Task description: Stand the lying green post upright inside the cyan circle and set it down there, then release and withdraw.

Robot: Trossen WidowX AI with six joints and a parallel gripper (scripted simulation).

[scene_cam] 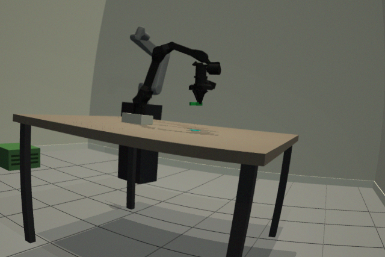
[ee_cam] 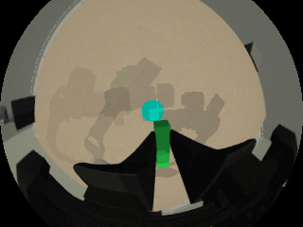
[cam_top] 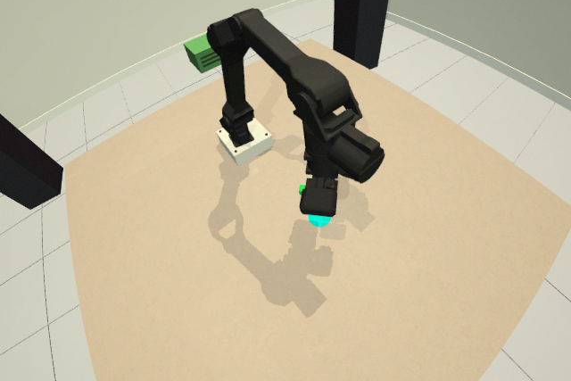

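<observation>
Now: the cyan circle 14 cm below my gripper tip and 1 cm behind it. Also, from my gripper tip: green post: 2 cm to the right, 1 cm behind.
</observation>
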